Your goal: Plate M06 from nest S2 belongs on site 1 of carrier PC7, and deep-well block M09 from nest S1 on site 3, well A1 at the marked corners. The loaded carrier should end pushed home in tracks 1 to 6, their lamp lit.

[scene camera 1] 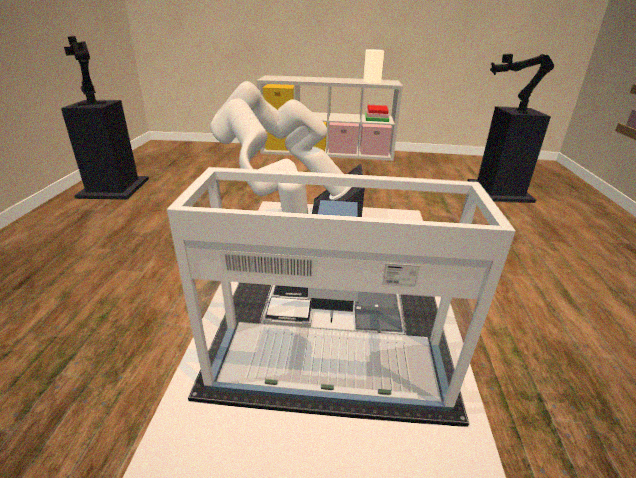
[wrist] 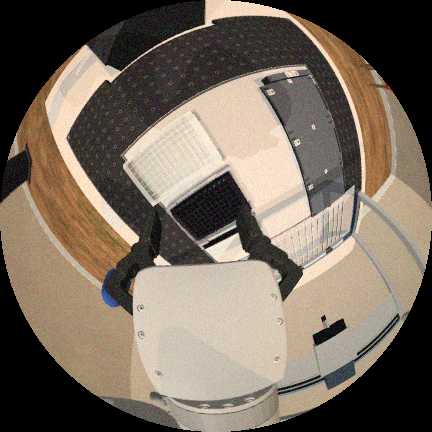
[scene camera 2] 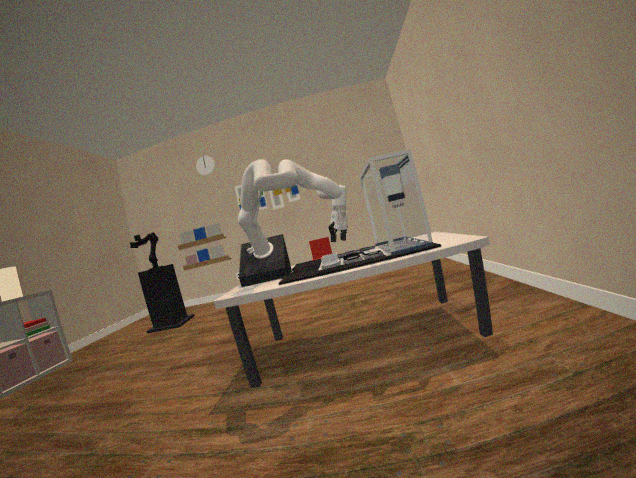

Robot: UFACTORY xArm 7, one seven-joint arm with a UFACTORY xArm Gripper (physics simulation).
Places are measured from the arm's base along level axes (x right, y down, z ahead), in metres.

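Pixels of known places: gripper, between the fingertips: (wrist: 198, 214) (scene camera 2: 338, 241); arm's base, origin of its link: (scene camera 1: 342, 190) (scene camera 2: 263, 250).
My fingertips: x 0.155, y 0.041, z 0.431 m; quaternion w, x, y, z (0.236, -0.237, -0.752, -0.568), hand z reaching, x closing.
Ahead of a thing's pixels: the offset from my fingertips to its top centre. Level surfaces: height alone.
My gripper (scene camera 2: 338, 239) (wrist: 198, 214) is open and empty, above the labware nests; scene camera 1 does not show its fingers. In the wrist view, a pale gridded block @[dz -0.065, dx +0.006, dy +0.061 m] (wrist: 175, 157) sits in a nest, and a black well plate @[dz +0.049, dx +0.018, dy +0.089 m] (wrist: 210, 205) sits beside it, partly behind a finger. A white piece @[dz +0.157, dx +0.029, dy +0.089 m] (scene camera 1: 287, 308) lies on the nest row's track side. I cannot read the labels, so which piece is M06 or M09 is unclear. Grey carrier PC7 @[dz +0.070, dx -0.241, dy +0.085 m] (scene camera 1: 377, 310) (wrist: 305, 120) lies across from the nests with bare sites. The slotted track deck (scene camera 1: 329, 359) (wrist: 320, 232) is beyond its end.
A white frame (scene camera 1: 329, 226) (scene camera 2: 422, 205) stands over the track deck, with posts at its corners. Small green blocks (scene camera 1: 326, 386) line the deck's front edge. A dark perforated base mat @[dy +0.115 m] (wrist: 150, 95) surrounds the nests. The black arm base (scene camera 2: 264, 259) stands at the table's end.
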